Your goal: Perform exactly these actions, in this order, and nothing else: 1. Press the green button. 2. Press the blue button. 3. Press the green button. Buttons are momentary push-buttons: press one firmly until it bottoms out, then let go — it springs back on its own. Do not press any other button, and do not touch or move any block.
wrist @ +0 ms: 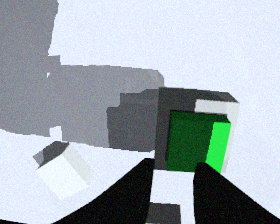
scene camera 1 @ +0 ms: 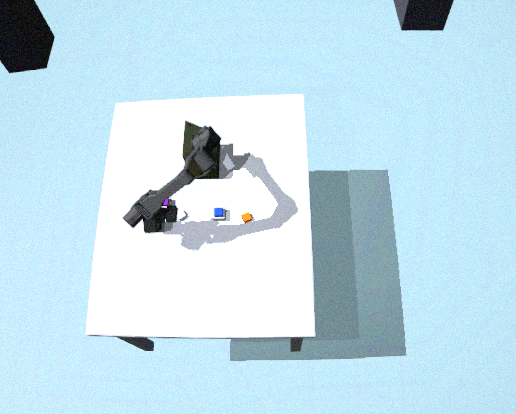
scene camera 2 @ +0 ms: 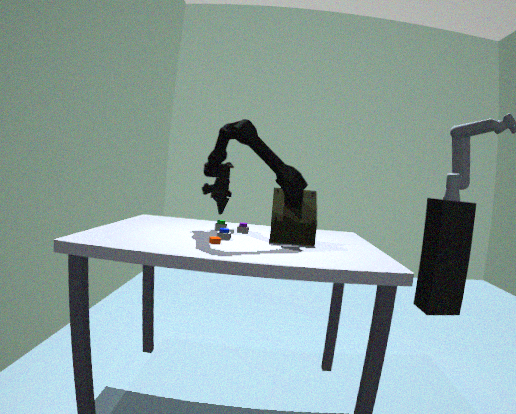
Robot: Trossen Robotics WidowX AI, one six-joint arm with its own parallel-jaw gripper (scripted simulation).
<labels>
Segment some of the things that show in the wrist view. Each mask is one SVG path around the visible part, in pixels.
My gripper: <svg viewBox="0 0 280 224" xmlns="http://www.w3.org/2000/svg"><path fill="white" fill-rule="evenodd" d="M0 218L0 224L27 224L6 221L6 219ZM196 164L194 177L192 177L192 188L194 188L194 194L192 194L194 211L192 212L194 212L195 224L280 224L280 218L277 218L275 214L260 206L254 199L242 192L242 189L240 191L239 187L231 183L230 179L221 176L221 173L215 171L215 168L212 168L210 164L202 162ZM154 158L145 157L131 171L126 172L124 176L117 179L112 186L105 189L104 192L95 199L92 199L91 202L76 209L75 212L72 211L64 218L60 218L60 221L57 219L56 222L50 224L145 224L150 206Z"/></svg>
A white block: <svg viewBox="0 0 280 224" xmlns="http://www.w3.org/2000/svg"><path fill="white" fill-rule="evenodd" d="M70 143L66 147L61 147L59 151L50 154L50 157L45 158L39 164L39 167L35 169L36 173L44 179L47 186L60 199L72 196L75 192L80 192L81 189L86 189L89 187L92 178L94 178L94 172L91 171L89 164L76 152L76 149Z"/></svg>
</labels>
